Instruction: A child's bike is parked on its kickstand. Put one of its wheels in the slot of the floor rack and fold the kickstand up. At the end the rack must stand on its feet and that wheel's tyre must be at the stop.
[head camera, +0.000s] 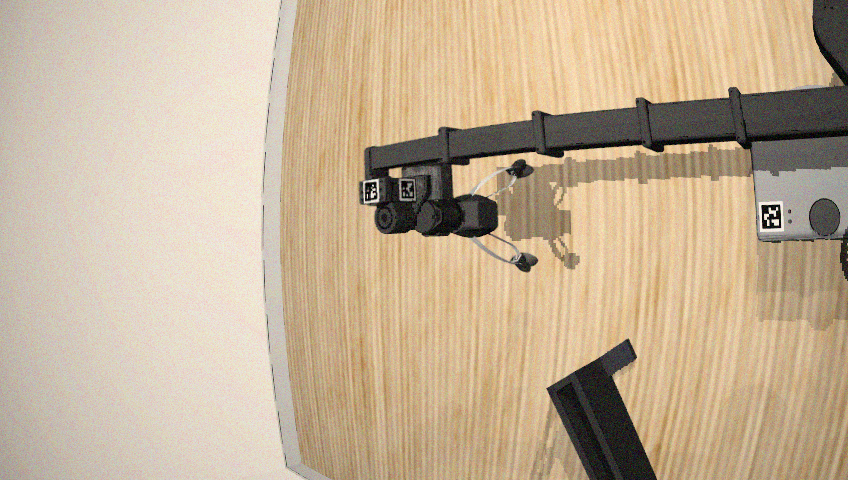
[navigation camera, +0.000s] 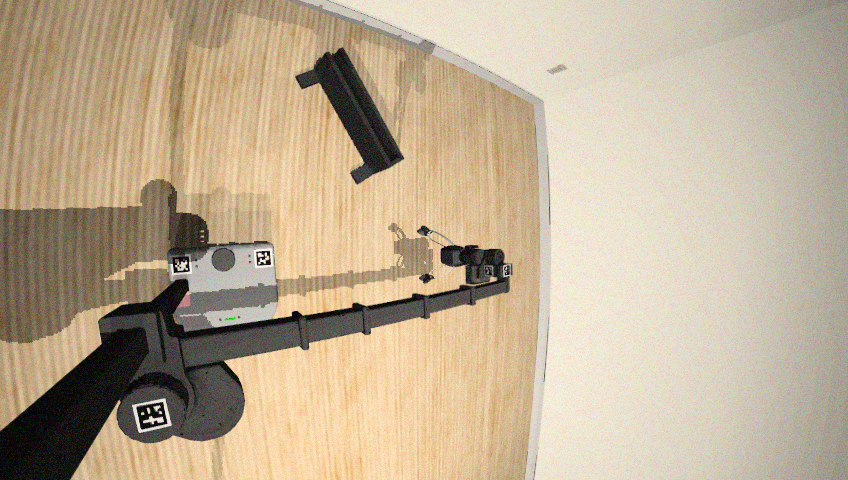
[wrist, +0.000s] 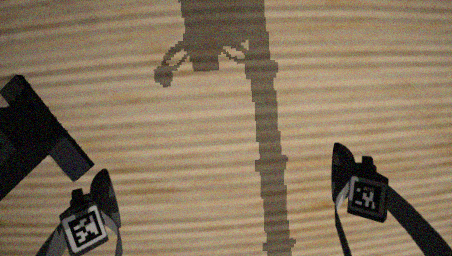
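Pixels of known places: gripper, fingertip midpoint: (head camera: 531, 215) (navigation camera: 420, 254) (wrist: 223, 177); robot's base, origin of the base link: (head camera: 822, 215) (navigation camera: 223, 258).
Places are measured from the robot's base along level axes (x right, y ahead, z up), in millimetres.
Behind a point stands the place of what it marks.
The black floor rack (head camera: 618, 410) {x 558, y 462, z 45 mm} (navigation camera: 351, 113) {x 497, y 562, z 110 mm} (wrist: 30, 125) {x 677, y 348, z 91 mm} lies on the floor at a slant, apart from my gripper. It looks upright, with its long slot facing up and short feet sticking out at the side towards my base. In the head camera its lower end is cut off by the frame. In the wrist view one end with its feet shows at the left edge. My gripper (head camera: 521, 215) {x 624, y -21, z 372 mm} (navigation camera: 424, 253) {x 624, y -21, z 372 mm} (wrist: 223, 177) {x 624, y -21, z 372 mm} is open and empty above the floor, its fingers pointing back towards my base. The bike, its wheels and its kickstand do not show in these views.
My telescoping arm (head camera: 595, 124) {x 301, y -106, z 721 mm} (navigation camera: 333, 327) {x 169, y -104, z 723 mm} is extended far out. A pale wall (head camera: 119, 237) {x 2001, y -41, z 777 mm} (navigation camera: 654, 237) {x 2002, y -38, z 811 mm} with a grey skirting strip (head camera: 272, 237) {x 1989, y -12, z 40 mm} (navigation camera: 542, 178) {x 2016, y 410, z 35 mm} stands just beyond the wrist. My base (head camera: 797, 184) {x 61, y -63, z 160 mm} (navigation camera: 238, 273) {x 44, y -44, z 160 mm} is at the arm's other end.
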